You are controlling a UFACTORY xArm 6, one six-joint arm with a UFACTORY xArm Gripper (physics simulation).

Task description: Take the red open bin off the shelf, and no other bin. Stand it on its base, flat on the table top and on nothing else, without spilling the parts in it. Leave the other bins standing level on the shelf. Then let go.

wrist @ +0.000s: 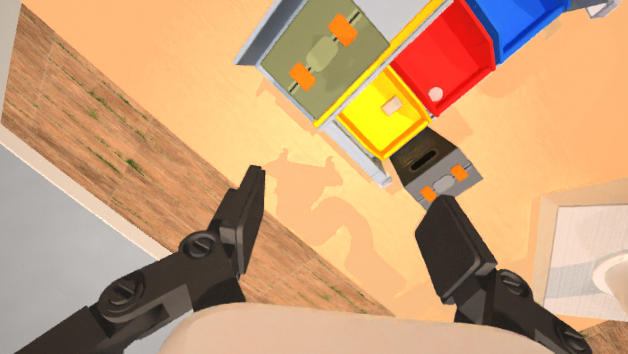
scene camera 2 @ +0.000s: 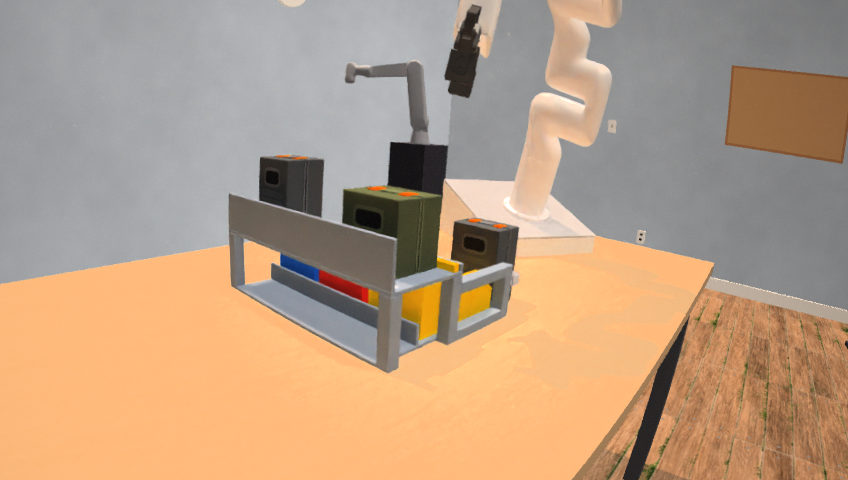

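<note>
The red open bin sits in the shelf between the blue bin and the yellow bin. In the wrist view its open top shows, with a small whitish part near its front corner. The yellow bin holds a small pale block. In scene camera 2 the shelf hides much of the red bin. My gripper is open and empty, high above the table and apart from the bins.
A green case stands on top of the shelf. A dark case stands close by the yellow bin's front, another dark case behind the shelf. The robot's base and a black pedestal with a grey arm stand farther back.
</note>
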